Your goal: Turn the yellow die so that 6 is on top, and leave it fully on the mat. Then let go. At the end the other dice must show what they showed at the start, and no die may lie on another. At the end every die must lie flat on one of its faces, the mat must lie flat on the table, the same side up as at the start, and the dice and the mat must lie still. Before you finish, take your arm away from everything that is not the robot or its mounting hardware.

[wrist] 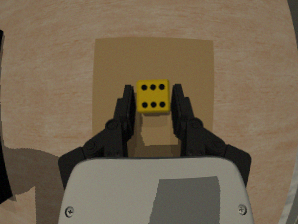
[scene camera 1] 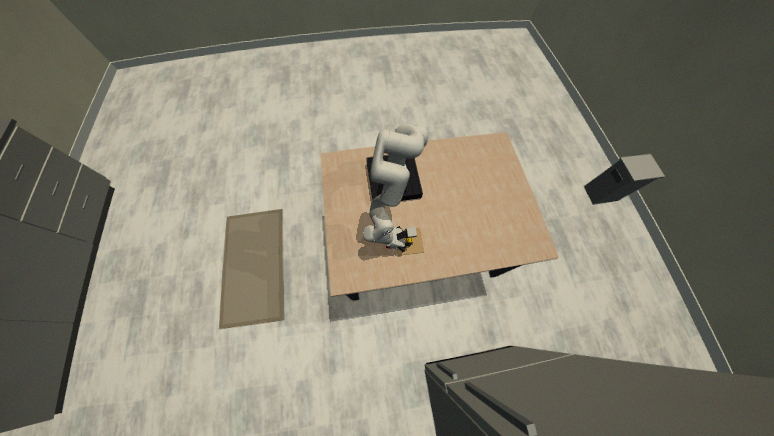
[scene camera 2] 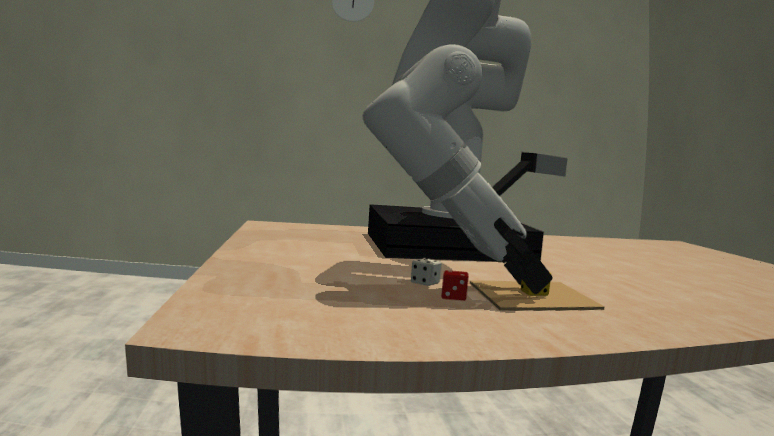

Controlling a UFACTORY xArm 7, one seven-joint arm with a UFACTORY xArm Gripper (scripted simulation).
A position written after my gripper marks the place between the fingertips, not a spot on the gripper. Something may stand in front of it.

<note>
In view: my gripper (scene camera 2: 536, 282), a yellow die (wrist: 153, 96), a tan mat (scene camera 2: 505, 295) and a red die (scene camera 2: 455, 283).
The tan mat shows as well in the wrist view (wrist: 120, 61). My gripper shows as well in the wrist view (wrist: 153, 95). The wrist view misses the red die, which is hidden by my gripper.
</note>
